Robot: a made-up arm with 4 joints.
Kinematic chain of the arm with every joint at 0, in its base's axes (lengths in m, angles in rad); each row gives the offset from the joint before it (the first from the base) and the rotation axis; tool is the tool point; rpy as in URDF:
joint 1: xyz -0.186 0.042 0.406 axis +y
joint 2: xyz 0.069 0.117 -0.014 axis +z
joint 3: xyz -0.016 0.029 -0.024 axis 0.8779 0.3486 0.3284
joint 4: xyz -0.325 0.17 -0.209 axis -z
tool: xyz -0.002 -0.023 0.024 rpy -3.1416 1.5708 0
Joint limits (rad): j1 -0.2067..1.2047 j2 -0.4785..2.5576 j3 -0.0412..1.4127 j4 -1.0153..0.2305
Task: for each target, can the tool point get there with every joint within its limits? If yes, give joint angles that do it. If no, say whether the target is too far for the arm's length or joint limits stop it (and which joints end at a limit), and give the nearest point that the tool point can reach.
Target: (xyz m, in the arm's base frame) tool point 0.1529 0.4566 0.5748
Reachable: no: joint limits stop it (at a limit: joint 1, joint 2, joint 3, joint 4) | nearest point -0.1861 0.3649 0.6789 | short by 0.366 m
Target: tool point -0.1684 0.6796 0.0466
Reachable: no: too far | nearest point -0.2645 0.4672 0.1515 | short by 0.256 m
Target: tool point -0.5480 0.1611 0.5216
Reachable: yes | joints 0.7563 0.4530 0.2328 0.0887
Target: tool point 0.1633 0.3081 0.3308
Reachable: no: joint limits stop it (at a limit: joint 2, joint 3) | nearest point 0.1996 -0.0771 0.3230 | short by 0.387 m
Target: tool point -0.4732 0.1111 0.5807
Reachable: yes | joints 0.4062 0.3509 1.1224 -0.7142
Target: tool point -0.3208 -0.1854 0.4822
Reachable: yes | joints 0.3199 1.2724 1.0351 -0.7145
